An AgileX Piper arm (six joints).
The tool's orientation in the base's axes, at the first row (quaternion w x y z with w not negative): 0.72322 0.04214 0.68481 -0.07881
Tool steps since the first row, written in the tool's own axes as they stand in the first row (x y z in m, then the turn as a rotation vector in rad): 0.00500 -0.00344 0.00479 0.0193 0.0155 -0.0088; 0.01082 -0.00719 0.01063 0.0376 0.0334 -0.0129; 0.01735 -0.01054 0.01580 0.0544 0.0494 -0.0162; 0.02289 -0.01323 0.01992 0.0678 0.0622 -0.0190; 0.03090 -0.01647 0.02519 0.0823 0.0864 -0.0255; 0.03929 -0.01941 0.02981 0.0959 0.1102 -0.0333; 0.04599 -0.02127 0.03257 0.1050 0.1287 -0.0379; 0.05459 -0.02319 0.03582 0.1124 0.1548 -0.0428; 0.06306 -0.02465 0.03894 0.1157 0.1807 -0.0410; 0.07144 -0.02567 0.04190 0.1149 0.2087 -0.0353; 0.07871 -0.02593 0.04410 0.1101 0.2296 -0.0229
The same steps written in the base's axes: 0.00437 -0.00448 -0.00454 -0.0050 0.0157 -0.0205; 0.00976 -0.00948 -0.00983 -0.0051 0.0329 -0.0398; 0.01460 -0.01402 -0.01588 -0.0048 0.0483 -0.0575; 0.01846 -0.01767 -0.02104 -0.0046 0.0606 -0.0716; 0.02349 -0.02220 -0.02856 -0.0062 0.0847 -0.0876; 0.02795 -0.02635 -0.03652 -0.0091 0.1087 -0.1028; 0.03068 -0.02902 -0.04295 -0.0100 0.1271 -0.1130; 0.03397 -0.03194 -0.05125 -0.0099 0.1532 -0.1219; 0.03721 -0.03438 -0.05945 -0.0036 0.1782 -0.1263; 0.04036 -0.03636 -0.06758 0.0068 0.2049 -0.1264; 0.04285 -0.03739 -0.07469 0.0224 0.2236 -0.1219
